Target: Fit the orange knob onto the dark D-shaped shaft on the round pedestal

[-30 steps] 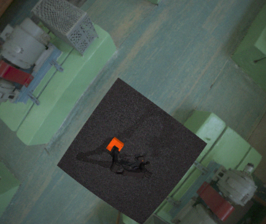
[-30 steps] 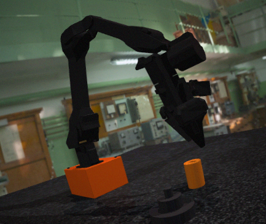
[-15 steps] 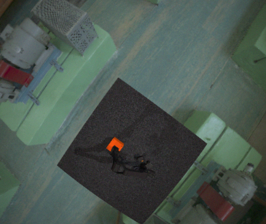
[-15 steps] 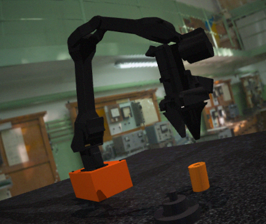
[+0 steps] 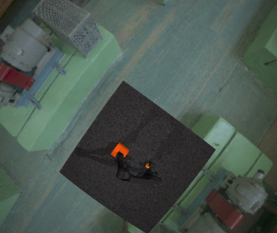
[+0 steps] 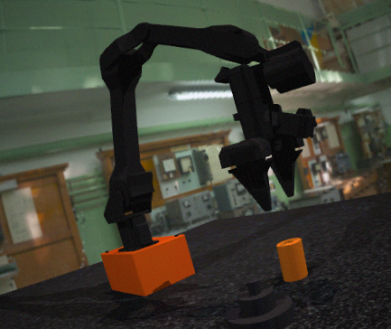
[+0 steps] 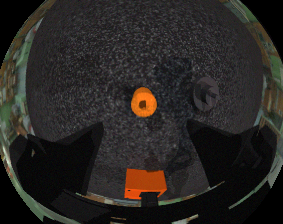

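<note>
The orange knob is 90 mm below my gripper tip. The rest, counted from my gripper tip: dark shaft pedestal (40 mm ahead, 150 mm to the right, 90 mm below).
</note>
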